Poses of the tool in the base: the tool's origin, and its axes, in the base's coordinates. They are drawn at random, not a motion.
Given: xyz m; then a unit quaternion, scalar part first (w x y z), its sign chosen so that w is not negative.
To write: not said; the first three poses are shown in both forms.
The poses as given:
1: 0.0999 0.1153 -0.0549 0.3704 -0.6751 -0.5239 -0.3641
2: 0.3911 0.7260 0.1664 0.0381 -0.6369 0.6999 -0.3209
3: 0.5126 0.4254 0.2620 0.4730 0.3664 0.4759 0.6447
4: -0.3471 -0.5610 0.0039 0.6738 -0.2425 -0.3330 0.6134
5: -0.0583 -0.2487 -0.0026 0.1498 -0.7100 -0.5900 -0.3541
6: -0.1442 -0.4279 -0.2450 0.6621 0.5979 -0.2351 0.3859
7: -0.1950 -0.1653 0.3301 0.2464 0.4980 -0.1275 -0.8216
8: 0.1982 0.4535 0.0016 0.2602 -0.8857 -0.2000 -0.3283
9: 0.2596 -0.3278 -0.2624 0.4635 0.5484 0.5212 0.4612
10: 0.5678 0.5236 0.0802 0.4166 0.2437 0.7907 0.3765
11: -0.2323 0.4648 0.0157 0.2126 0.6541 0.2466 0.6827
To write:
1: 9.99 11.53 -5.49 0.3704 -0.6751 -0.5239 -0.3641
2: 39.11 72.60 16.64 0.0381 -0.6369 0.6999 -0.3209
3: 51.26 42.54 26.20 0.4730 0.3664 0.4759 0.6447
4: -34.71 -56.10 0.39 0.6738 -0.2425 -0.3330 0.6134
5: -5.83 -24.87 -0.26 0.1498 -0.7100 -0.5900 -0.3541
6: -14.42 -42.79 -24.50 0.6621 0.5979 -0.2351 0.3859
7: -19.50 -16.53 33.01 0.2464 0.4980 -0.1275 -0.8216
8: 19.82 45.35 0.16 0.2602 -0.8857 -0.2000 -0.3283
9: 25.96 -32.78 -26.24 0.4635 0.5484 0.5212 0.4612
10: 56.78 52.36 8.02 0.4166 0.2437 0.7907 0.3765
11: -23.23 46.48 1.57 0.2126 0.6541 0.2466 0.6827
